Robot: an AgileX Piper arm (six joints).
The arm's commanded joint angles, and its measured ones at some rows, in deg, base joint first. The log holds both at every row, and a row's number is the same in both.
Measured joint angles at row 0:
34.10 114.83 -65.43 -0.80 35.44 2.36
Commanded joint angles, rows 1 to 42:
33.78 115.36 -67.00 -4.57 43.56 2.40
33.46 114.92 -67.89 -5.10 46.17 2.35
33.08 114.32 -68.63 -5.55 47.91 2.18
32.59 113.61 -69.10 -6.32 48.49 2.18
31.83 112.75 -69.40 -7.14 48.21 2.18
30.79 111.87 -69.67 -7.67 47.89 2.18
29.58 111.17 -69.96 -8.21 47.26 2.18
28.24 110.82 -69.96 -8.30 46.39 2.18
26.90 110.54 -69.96 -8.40 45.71 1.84
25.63 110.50 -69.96 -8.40 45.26 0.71
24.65 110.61 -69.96 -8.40 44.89 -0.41
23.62 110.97 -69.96 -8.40 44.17 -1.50
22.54 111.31 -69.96 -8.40 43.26 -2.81
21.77 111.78 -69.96 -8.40 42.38 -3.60
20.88 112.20 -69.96 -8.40 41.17 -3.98
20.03 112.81 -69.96 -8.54 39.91 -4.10
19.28 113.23 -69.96 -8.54 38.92 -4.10
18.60 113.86 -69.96 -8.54 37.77 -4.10
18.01 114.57 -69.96 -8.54 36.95 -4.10
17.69 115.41 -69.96 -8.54 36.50 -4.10
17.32 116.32 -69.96 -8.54 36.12 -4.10
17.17 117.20 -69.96 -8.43 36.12 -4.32
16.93 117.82 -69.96 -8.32 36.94 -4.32
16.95 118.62 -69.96 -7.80 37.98 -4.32
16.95 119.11 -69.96 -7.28 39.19 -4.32
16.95 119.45 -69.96 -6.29 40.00 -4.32
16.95 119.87 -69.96 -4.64 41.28 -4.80
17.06 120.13 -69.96 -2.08 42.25 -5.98
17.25 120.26 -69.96 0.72 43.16 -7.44
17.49 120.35 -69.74 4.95 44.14 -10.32
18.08 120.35 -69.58 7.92 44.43 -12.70
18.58 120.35 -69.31 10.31 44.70 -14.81
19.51 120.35 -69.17 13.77 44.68 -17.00
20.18 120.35 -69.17 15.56 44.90 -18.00
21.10 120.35 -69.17 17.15 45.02 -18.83
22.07 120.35 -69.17 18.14 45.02 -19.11
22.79 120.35 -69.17 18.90 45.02 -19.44
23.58 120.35 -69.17 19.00 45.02 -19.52
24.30 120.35 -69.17 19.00 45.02 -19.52
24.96 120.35 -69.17 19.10 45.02 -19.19
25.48 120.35 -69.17 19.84 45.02 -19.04
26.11 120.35 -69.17 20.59 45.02 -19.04
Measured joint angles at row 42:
23.93 118.37 -70.40 18.90 43.90 -18.48
